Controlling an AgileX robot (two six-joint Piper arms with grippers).
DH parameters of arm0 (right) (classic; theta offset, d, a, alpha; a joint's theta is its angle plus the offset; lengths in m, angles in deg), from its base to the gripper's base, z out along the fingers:
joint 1: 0 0.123 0 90
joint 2: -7.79 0 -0.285 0
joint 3: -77.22 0 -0.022 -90
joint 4: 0 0.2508 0 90
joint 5: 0 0 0.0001 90
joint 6: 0 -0.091 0 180
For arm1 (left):
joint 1: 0 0.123 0 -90
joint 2: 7.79 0 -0.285 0
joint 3: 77.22 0 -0.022 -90
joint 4: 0 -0.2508 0 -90
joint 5: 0 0 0.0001 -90
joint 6: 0 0.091 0 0
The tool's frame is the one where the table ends.
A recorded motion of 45 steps. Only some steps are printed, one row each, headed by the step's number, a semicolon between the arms.
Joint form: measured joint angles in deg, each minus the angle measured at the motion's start. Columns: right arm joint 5, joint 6, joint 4, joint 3, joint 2, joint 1; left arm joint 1, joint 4, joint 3, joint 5, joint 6, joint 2.
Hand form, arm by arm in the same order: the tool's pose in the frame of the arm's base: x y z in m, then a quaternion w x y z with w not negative. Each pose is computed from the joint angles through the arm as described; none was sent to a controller.
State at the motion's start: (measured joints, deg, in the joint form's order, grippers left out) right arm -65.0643 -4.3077 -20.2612 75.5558 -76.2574 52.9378; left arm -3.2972 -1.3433 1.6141 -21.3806 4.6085 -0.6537
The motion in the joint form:
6: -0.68 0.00 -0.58 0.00 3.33 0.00; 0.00 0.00 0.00 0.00 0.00 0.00
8: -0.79 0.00 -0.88 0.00 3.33 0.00; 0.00 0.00 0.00 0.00 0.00 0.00
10: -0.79 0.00 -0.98 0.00 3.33 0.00; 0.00 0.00 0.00 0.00 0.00 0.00
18: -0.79 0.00 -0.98 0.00 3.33 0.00; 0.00 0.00 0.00 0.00 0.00 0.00
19: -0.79 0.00 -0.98 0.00 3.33 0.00; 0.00 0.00 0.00 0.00 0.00 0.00
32: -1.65 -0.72 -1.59 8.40 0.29 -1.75; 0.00 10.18 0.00 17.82 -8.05 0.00
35: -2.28 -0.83 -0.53 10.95 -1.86 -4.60; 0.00 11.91 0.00 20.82 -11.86 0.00
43: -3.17 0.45 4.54 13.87 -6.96 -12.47; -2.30 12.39 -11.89 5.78 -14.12 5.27
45: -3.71 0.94 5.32 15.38 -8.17 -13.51; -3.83 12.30 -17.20 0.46 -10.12 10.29
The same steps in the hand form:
6: 0.1724 0.1793 0.3874 0.32278 -0.41324 0.85104 -0.02773; 0.0526 -0.0023 0.1708 0.59216 0.06178 0.80327 0.01669
8: 0.1726 0.1789 0.3874 0.32310 -0.41334 0.85078 -0.03049; 0.0526 -0.0023 0.1708 0.59216 0.06178 0.80327 0.01669
10: 0.1727 0.1788 0.3875 0.32347 -0.41339 0.85059 -0.03125; 0.0526 -0.0023 0.1708 0.59216 0.06178 0.80327 0.01669
18: 0.1727 0.1788 0.3875 0.32347 -0.41339 0.85059 -0.03125; 0.0526 -0.0023 0.1708 0.59216 0.06178 0.80327 0.01669
19: 0.1727 0.1788 0.3875 0.32347 -0.41339 0.85059 -0.03125; 0.0526 -0.0023 0.1708 0.59216 0.06178 0.80327 0.01669
32: 0.1878 0.1838 0.4165 0.35846 -0.38146 0.85175 -0.02254; 0.0567 -0.0042 0.1987 0.70325 -0.05163 0.70205 -0.09946
35: 0.2023 0.1824 0.4184 0.35261 -0.35790 0.86430 -0.02375; 0.0566 -0.0034 0.2034 0.71580 -0.08596 0.67991 -0.13403
43: 0.2397 0.1744 0.4049 0.31166 -0.31030 0.89788 -0.02010; 0.0539 -0.0100 0.2447 0.65618 -0.07585 0.73140 -0.16947
45: 0.2464 0.1742 0.4055 0.30733 -0.30494 0.90123 -0.01871; 0.0584 -0.0135 0.2623 0.62690 -0.03563 0.76302 -0.15338

